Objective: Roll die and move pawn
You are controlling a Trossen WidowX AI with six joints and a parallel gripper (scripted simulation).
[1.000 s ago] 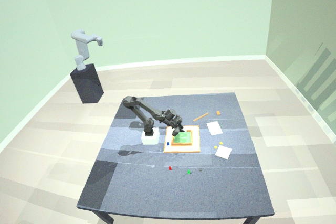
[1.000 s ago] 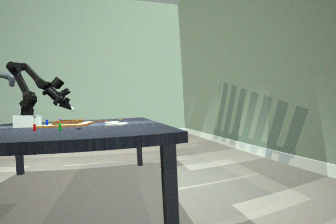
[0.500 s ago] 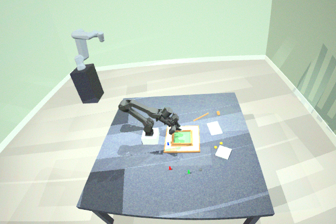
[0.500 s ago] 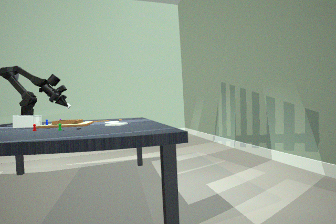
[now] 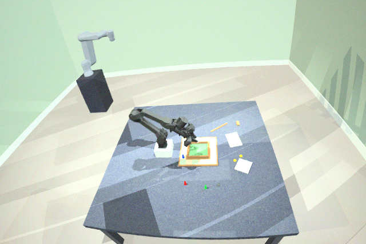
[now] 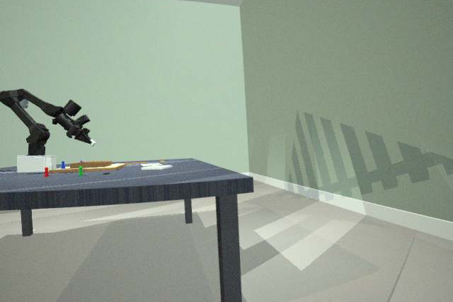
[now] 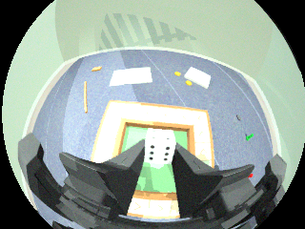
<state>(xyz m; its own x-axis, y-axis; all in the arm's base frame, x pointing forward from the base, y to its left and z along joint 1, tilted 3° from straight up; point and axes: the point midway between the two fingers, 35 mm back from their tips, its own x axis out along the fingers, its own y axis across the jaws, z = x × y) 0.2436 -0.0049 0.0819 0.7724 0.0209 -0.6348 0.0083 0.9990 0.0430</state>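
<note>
The white die is right at my gripper tip. From my gripper tip the other things lie so: wooden stick 170 mm ahead, 260 mm to the left, 120 mm below; then green dice tray 120 mm below; then blue pawn 110 mm behind, 70 mm to the right, 100 mm below.
</note>
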